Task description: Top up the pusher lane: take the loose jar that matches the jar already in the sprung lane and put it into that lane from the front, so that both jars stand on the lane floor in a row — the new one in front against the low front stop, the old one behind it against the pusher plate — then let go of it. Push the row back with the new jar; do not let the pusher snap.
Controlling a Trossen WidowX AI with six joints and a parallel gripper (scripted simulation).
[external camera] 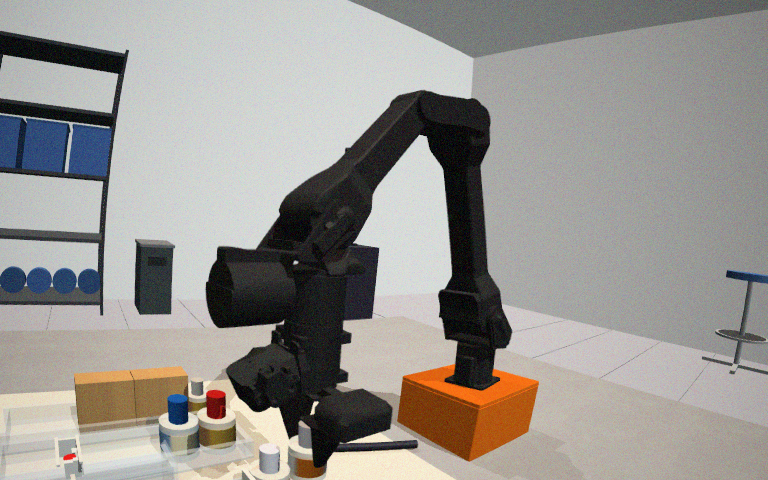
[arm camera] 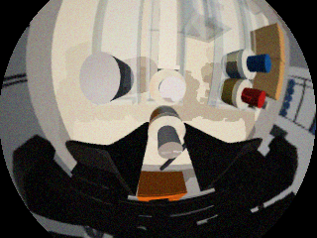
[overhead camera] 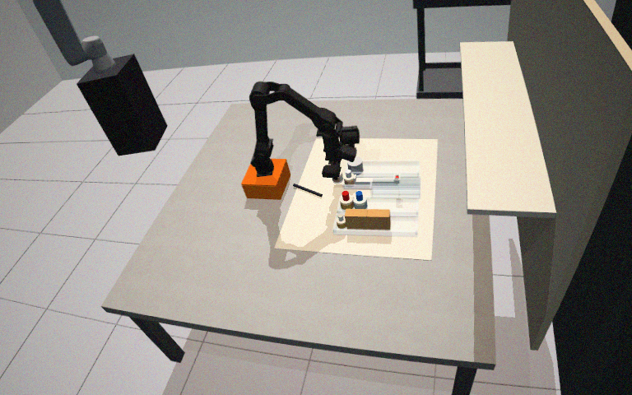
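Now: the grey-topped cylinder 70 mm ahead of my gripper tip, 70 mm to the left of it and 20 mm below it. Round my gripper tip: black rod 120 mm behind, 20 mm to the right, 40 mm below; then clear sprung lane 190 mm ahead, 50 mm to the right, 30 mm below; then small jar 10 mm ahead, 220 mm to the right, 10 mm below.
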